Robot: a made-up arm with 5 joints.
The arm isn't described. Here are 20 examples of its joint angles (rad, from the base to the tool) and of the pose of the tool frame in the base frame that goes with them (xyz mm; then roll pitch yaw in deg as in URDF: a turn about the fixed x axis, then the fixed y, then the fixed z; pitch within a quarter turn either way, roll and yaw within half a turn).
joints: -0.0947 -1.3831 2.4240 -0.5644 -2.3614
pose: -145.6 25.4 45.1 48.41 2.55 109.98
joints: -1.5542 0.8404 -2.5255 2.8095 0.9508
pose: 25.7 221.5 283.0 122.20 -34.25 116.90
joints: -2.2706 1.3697 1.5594 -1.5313 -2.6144
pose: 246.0 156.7 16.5 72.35 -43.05 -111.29
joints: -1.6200 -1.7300 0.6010 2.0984 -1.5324
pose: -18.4 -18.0 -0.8 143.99 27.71 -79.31
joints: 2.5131 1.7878 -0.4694 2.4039 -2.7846
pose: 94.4 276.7 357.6 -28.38 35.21 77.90
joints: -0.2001 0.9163 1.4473 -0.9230 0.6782
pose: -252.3 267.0 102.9 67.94 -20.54 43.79
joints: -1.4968 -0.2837 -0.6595 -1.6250 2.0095
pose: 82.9 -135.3 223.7 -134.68 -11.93 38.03
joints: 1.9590 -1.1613 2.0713 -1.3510 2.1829
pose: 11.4 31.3 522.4 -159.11 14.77 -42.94
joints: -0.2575 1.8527 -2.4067 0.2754 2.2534
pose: -61.7 324.5 336.0 -68.25 3.70 -123.80
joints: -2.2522 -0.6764 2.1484 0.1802 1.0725
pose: 243.2 67.0 242.6 140.12 2.36 176.81
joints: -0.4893 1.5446 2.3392 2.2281 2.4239
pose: -148.0 217.6 197.0 55.62 47.62 -173.25
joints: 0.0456 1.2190 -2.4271 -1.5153 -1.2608
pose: 121.1 256.8 286.3 139.70 28.28 -69.58
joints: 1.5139 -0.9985 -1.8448 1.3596 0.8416
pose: 93.0 -47.1 273.9 -161.23 21.55 42.93
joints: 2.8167 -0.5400 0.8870 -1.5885 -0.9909
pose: 341.8 30.4 360.4 -79.29 -4.20 94.14
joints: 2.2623 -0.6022 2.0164 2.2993 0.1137
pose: 28.1 161.6 407.4 -0.52 -31.17 109.66
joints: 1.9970 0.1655 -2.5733 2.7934 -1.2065
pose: -54.2 97.3 251.5 88.47 -1.04 -149.28
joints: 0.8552 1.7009 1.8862 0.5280 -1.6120
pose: -77.2 303.1 540.8 -146.09 -68.46 -118.93
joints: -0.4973 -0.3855 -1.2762 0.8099 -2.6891
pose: 104.9 -74.3 131.5 13.56 -18.01 7.80
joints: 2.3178 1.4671 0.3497 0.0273 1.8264
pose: 54.0 287.9 481.2 -6.65 69.87 -109.85
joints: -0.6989 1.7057 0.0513 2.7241 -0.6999
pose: -79.4 210.1 14.7 104.38 40.27 152.44
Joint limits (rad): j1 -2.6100..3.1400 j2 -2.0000..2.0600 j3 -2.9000..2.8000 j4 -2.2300..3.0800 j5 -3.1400..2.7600
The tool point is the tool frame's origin. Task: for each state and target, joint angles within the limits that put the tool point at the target. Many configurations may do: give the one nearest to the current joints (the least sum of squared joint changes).
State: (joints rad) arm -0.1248 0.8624 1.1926 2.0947 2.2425
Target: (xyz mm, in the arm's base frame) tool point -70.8 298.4 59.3
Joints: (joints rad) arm -0.7062 1.7097 0.6374 1.2237 2.7600
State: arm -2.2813 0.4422 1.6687 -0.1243 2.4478
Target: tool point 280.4 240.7 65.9
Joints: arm -2.1843 0.8493 1.7437 -0.2969 2.7491
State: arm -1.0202 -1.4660 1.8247 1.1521 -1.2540
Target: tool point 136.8 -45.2 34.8
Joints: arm -1.4048 -1.2706 1.8724 1.0032 -1.2766
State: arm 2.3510 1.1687 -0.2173 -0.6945 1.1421
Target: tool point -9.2 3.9 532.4
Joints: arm 2.4232 0.4423 -0.0629 -0.9569 0.9431
